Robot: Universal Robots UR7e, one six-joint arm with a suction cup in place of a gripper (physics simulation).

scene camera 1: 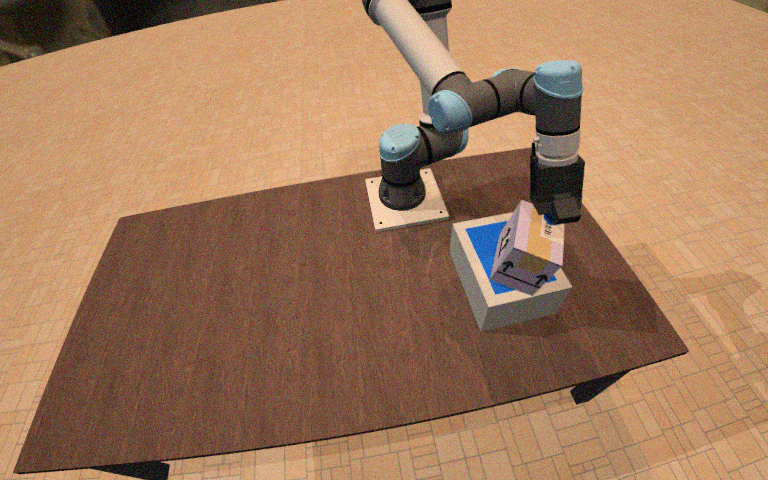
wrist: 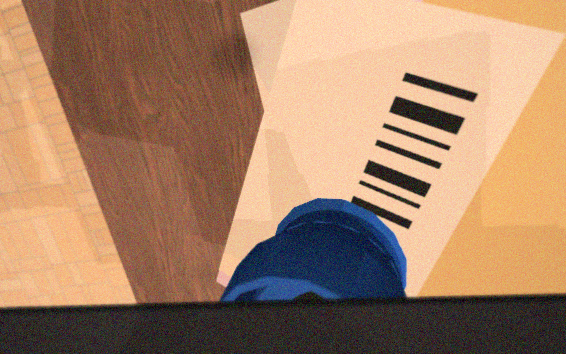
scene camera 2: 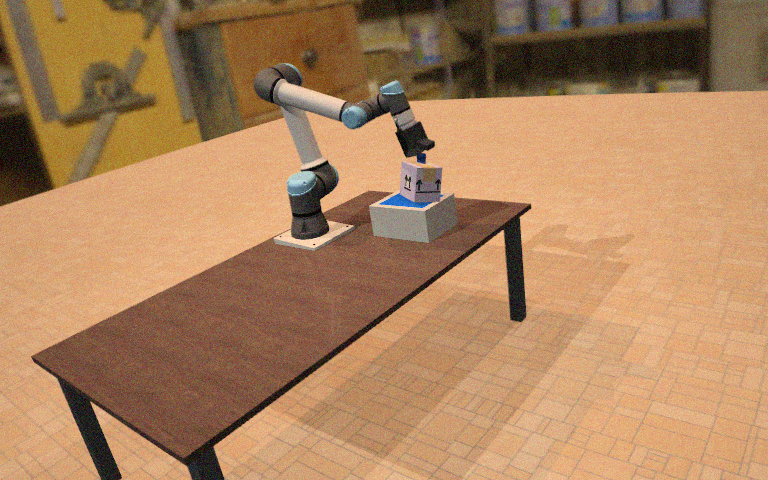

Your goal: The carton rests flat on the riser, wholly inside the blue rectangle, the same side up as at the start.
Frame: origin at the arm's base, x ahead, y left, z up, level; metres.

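Seen in the pictures: end effector, tool point: (scene camera 1: 553, 223) (wrist: 311, 229) (scene camera 2: 423, 164); arm's base, origin of the base link: (scene camera 1: 402, 193) (scene camera 2: 310, 231).
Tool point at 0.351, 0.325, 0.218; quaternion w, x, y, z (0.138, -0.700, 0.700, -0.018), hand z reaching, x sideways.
Pixels of each thing's top centre, then the offset from my tool point to it, as dx, dy, dz. Level surfaces: height alone.
- pinkish carton, middle of its top: (scene camera 1: 535, 225) (scene camera 2: 417, 162) +0.026, -0.051, +0.023
- grey riser, middle of its top: (wrist: 441, 178) (scene camera 1: 508, 253) (scene camera 2: 411, 199) -0.017, -0.069, -0.119
- blue rectangle, middle of its top: (scene camera 1: 508, 253) (scene camera 2: 411, 199) -0.017, -0.069, -0.119
- brown table, its level: dz -0.239
The pinkish carton (scene camera 1: 518, 270) (scene camera 2: 428, 187) (wrist: 520, 200) has tape and a barcode label on top, with arrows on its sides pointing up. It is over the grey riser (scene camera 1: 515, 310) (scene camera 2: 397, 224) (wrist: 266, 50), turned relative to it, and looks tilted in scene camera 1. Its lower front corner overlaps the riser's pale front rim there; contact below is hard to tell. The blue rectangle (scene camera 1: 482, 244) (scene camera 2: 393, 200) is partly hidden by the carton. My suction gripper (scene camera 1: 548, 219) (scene camera 2: 420, 159) (wrist: 335, 250) has its blue cup on the carton's label, near one edge, and holds it.
The brown table (scene camera 1: 271, 316) (scene camera 2: 237, 322) (wrist: 165, 150) bears the riser near its right end in scene camera 1. The arm's base plate (scene camera 1: 390, 220) (scene camera 2: 283, 242) is to the riser's left. The table's edge runs along the left in the wrist view.
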